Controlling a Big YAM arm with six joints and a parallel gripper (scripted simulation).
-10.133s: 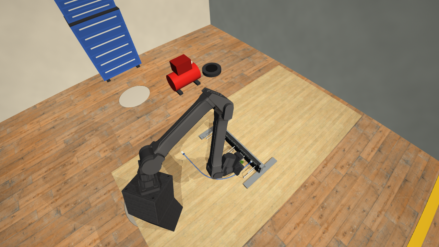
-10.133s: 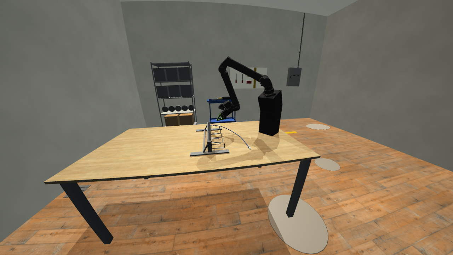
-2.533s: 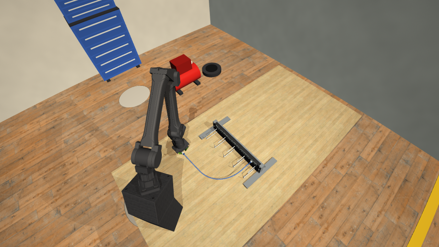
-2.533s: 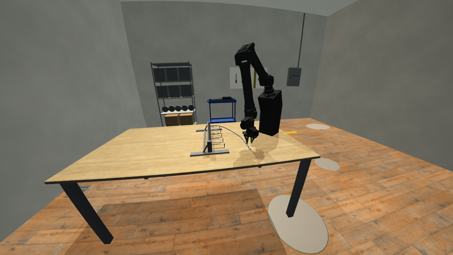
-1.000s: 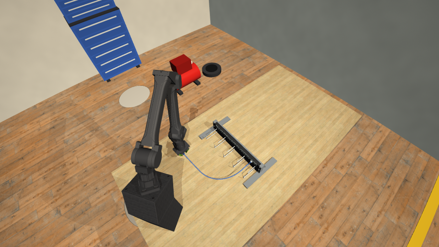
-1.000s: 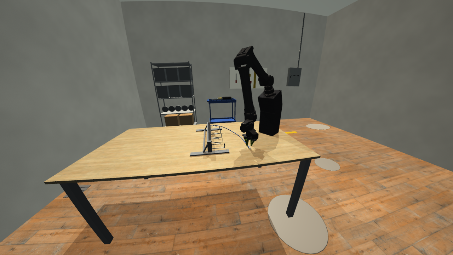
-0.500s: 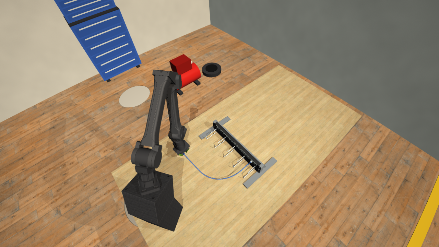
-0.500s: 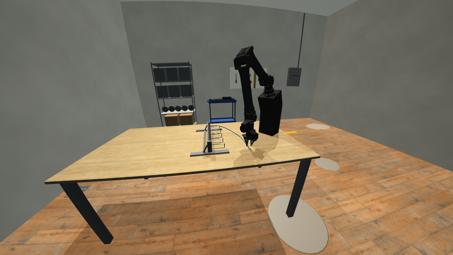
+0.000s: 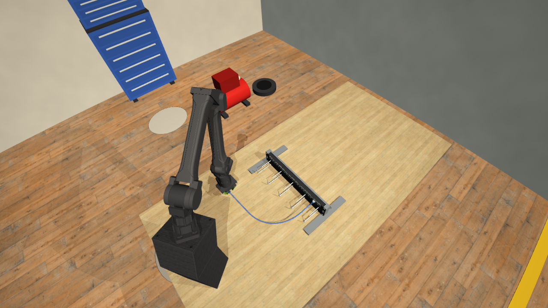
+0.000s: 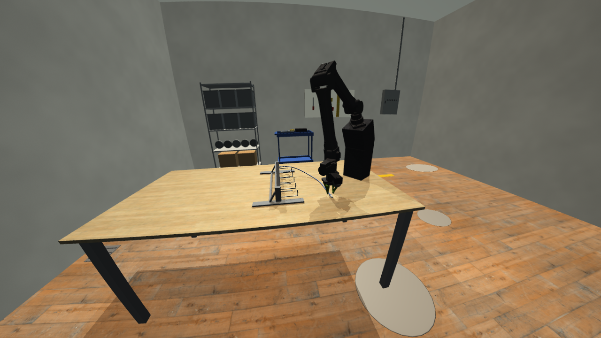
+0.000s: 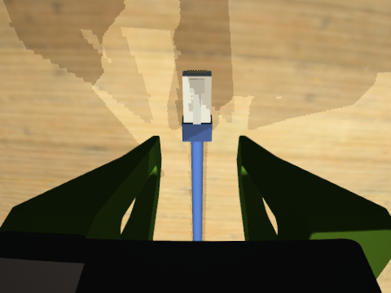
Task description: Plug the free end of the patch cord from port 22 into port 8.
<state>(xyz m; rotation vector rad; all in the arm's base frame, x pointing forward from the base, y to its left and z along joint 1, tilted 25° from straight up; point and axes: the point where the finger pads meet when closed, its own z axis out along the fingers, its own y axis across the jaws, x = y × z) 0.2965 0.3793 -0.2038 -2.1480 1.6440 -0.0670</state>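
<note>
The cord plug is 10 mm behind my hand, 20 mm to the left of it and 20 mm below it.
</note>
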